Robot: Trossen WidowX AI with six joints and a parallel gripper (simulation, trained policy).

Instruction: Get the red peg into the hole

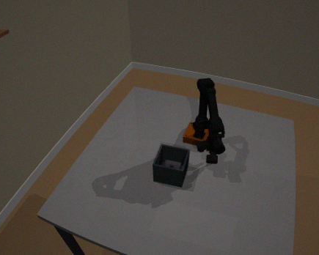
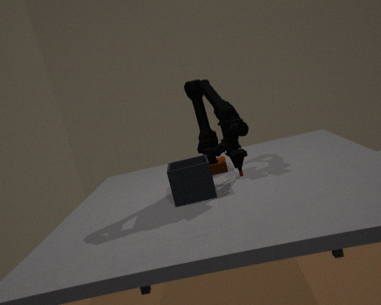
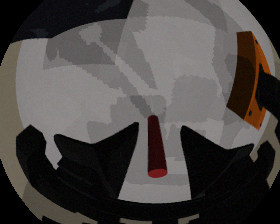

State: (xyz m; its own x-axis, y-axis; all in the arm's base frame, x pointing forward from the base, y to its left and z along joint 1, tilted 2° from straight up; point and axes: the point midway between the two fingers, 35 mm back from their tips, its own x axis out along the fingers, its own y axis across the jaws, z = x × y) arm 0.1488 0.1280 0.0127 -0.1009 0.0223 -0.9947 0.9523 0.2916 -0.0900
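Right now the red peg is 1 cm to the left of my gripper tip and 1 cm above it. Also, from my gripper tip: plate: 17 cm ahead, 17 cm to the right, 2 cm above.
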